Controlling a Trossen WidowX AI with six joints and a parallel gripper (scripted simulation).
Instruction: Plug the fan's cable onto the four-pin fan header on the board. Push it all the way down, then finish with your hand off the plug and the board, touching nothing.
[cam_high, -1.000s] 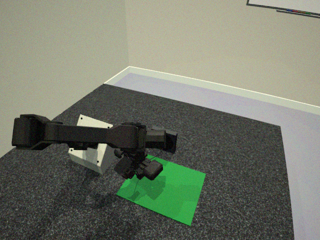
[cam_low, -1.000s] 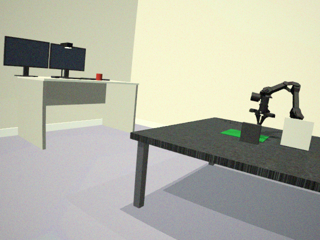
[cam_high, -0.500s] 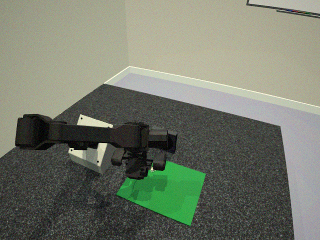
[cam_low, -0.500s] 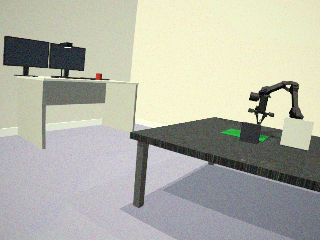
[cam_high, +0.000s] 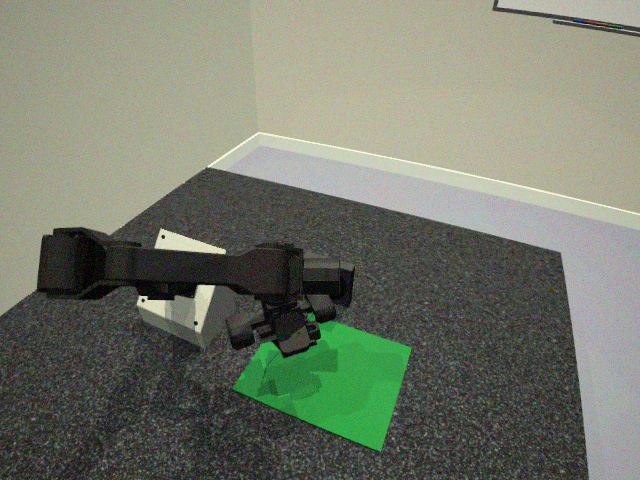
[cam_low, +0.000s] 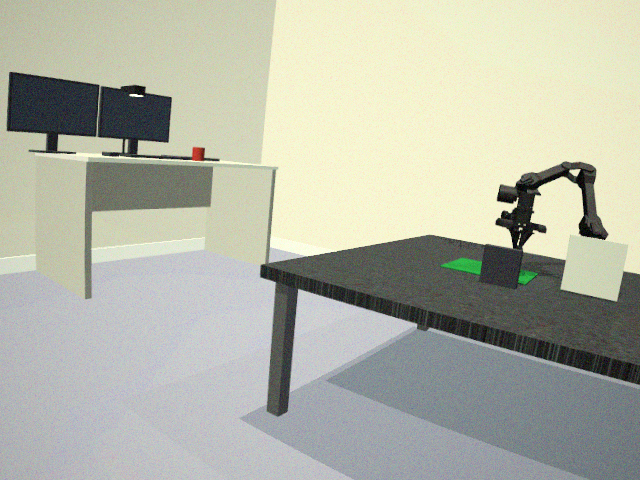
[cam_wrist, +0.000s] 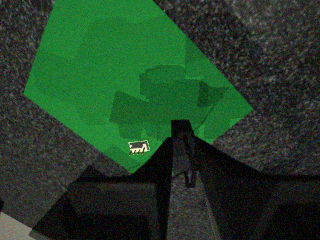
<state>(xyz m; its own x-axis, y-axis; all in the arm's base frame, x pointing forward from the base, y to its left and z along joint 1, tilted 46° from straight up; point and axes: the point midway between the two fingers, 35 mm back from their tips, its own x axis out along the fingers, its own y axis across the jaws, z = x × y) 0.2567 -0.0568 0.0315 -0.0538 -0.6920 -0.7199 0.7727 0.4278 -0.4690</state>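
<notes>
The dark plug lies 10 mm to the left of my gripper tip. From my gripper tip the other things lie so: green board (80 mm ahead, 30 mm to the left, 100 mm below); black fan (10 mm ahead, 220 mm to the left, 30 mm below).
</notes>
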